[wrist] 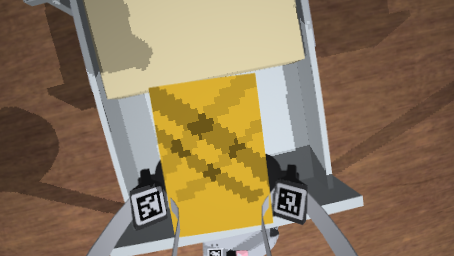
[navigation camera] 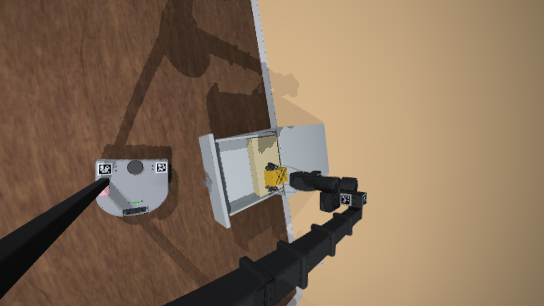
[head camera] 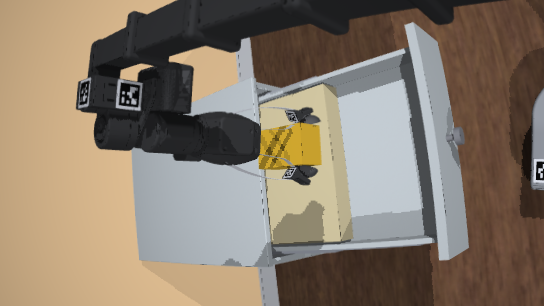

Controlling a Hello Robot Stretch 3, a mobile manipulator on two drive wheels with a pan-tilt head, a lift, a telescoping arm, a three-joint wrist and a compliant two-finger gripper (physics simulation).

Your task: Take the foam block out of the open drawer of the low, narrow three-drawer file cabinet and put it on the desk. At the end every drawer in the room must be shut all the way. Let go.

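My gripper (head camera: pixel 308 145) (navigation camera: pixel 272 177) (wrist: pixel 219 171) is shut on the yellow foam block (head camera: pixel 300 137) (navigation camera: pixel 275 177) (wrist: pixel 210 145), one finger on each side. The block is held above the open drawer (head camera: pixel 434 125) (navigation camera: pixel 216 185) (wrist: pixel 345 203), and in the head view it overlaps a beige box (head camera: pixel 295 195) (navigation camera: pixel 257 155) (wrist: pixel 210 35) that lies in the drawer's rear part. The file cabinet (head camera: pixel 200 210) (navigation camera: pixel 305 150) stands behind, its grey top showing. The cabinet's lower drawers are hidden beneath. The desk does not show in these views.
The black telescoping arm (head camera: pixel 165 45) (navigation camera: pixel 310 242) passes beside the cabinet. My grey base (navigation camera: pixel 135 187) stands on the wood floor facing the drawer front. A tan wall (head camera: pixel 50 200) (navigation camera: pixel 425 150) with a pale baseboard (navigation camera: pixel 266 75) rises behind the cabinet.
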